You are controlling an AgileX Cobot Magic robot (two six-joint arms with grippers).
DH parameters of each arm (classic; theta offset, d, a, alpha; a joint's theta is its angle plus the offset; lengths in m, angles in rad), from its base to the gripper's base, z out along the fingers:
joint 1: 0 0.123 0 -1.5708
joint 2: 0.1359 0 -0.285 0
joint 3: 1.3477 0 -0.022 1.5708
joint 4: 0 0.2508 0 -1.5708
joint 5: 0 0 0.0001 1.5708
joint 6: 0 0.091 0 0
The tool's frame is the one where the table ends.
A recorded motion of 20 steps. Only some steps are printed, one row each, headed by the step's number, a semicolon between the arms.
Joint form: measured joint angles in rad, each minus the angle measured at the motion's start. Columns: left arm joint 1, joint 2, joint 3, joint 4, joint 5, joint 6; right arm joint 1, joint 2, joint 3, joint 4, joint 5, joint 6.
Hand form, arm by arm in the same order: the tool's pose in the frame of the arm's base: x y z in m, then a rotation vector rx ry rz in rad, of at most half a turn. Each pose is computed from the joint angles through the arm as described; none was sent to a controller.
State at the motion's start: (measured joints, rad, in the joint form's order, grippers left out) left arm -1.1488 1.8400 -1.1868 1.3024 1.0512 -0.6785; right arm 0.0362 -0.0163 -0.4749 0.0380 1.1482 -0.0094
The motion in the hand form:
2: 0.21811 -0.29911 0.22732 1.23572 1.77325 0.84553; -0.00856 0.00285 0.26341 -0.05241 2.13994 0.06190
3: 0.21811 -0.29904 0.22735 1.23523 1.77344 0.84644; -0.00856 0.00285 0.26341 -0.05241 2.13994 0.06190
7: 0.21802 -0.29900 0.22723 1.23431 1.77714 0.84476; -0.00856 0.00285 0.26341 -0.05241 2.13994 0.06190
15: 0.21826 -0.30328 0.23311 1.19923 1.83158 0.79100; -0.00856 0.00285 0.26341 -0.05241 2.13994 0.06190
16: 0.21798 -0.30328 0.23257 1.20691 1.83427 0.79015; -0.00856 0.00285 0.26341 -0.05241 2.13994 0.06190
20: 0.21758 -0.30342 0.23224 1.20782 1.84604 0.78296; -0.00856 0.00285 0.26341 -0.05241 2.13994 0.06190
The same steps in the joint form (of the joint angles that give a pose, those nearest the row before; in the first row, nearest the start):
2: 0.0000 0.0000 0.0000 0.0000 0.0059 0.0000; 0.0000 0.0000 0.0000 0.0000 0.0000 0.0000
3: 0.0000 0.0000 0.0000 0.0000 0.0067 0.0000; 0.0000 0.0000 0.0000 0.0000 0.0000 0.0000
7: 0.0000 0.0000 -0.0004 -0.0034 0.0067 0.0000; 0.0000 0.0000 0.0000 0.0000 0.0000 0.0000
15: 0.0000 0.0000 -0.0392 -0.0616 0.0028 0.0048; 0.0000 0.0000 0.0000 0.0000 0.0000 0.0000
16: 0.0000 0.0000 -0.0389 -0.0677 0.0006 0.0121; 0.0000 0.0000 0.0000 0.0000 0.0000 0.0000
20: 0.0000 0.0000 -0.0411 -0.0813 -0.0010 0.0163; 0.0000 0.0000 0.0000 0.0000 0.0000 0.0000

